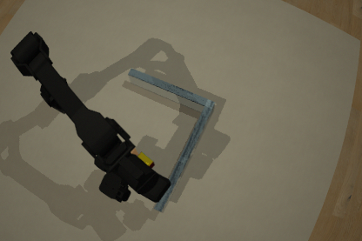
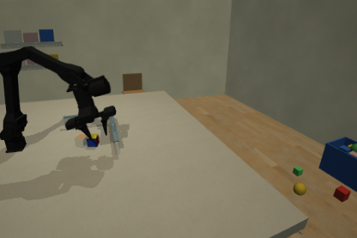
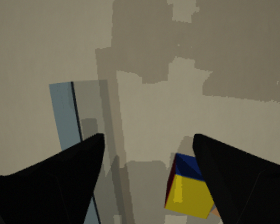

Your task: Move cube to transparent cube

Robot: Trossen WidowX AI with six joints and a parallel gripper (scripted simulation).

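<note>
Now: the transparent cube 6 cm behind my hand, 7 cm to the left of it and 8 cm below it.
</note>
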